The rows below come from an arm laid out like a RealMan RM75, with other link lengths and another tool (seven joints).
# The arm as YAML. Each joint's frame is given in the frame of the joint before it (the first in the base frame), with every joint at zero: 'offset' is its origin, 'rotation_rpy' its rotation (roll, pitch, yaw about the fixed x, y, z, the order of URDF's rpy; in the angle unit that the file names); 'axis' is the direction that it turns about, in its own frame. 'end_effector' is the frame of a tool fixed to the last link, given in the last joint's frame.
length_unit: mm
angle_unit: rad
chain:
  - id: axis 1
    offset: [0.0, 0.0, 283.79]
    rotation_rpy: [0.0, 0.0, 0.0]
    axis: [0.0, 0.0, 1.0]
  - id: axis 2
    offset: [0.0, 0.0, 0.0]
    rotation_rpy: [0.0, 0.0, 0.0]
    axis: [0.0, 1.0, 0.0]
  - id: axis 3
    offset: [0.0, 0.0, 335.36]
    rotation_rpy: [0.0, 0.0, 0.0]
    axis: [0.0, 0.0, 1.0]
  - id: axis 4
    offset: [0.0, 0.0, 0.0]
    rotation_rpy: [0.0, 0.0, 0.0]
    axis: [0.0, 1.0, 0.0]
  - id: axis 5
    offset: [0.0, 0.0, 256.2]
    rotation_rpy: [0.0, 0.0, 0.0]
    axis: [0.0, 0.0, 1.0]
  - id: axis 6
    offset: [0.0, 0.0, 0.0]
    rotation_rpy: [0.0, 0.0, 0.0]
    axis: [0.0, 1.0, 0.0]
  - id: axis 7
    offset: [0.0, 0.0, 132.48]
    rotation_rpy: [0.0, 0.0, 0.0]
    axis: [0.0, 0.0, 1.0]
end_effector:
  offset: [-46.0, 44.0, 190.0]
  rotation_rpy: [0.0, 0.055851, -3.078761]
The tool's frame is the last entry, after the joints.
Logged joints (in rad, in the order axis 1, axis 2, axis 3, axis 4, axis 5, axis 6, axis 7), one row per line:
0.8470 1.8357 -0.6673 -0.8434 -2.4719 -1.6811 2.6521
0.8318 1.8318 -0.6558 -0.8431 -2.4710 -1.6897 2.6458
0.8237 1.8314 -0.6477 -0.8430 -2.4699 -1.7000 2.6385
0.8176 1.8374 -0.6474 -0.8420 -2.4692 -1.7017 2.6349
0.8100 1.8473 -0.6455 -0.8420 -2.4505 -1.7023 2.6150
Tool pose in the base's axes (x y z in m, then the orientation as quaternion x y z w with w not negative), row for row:
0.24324 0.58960 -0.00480 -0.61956 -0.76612 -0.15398 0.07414
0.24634 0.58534 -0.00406 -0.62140 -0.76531 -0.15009 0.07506
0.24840 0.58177 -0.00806 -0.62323 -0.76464 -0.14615 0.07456
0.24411 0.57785 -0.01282 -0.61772 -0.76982 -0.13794 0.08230
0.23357 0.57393 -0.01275 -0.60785 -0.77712 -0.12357 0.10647
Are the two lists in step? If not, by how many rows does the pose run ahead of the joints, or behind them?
The pose runs 1 row ahead of the joints: the pose in row i belongs to the joints in row i + 1.
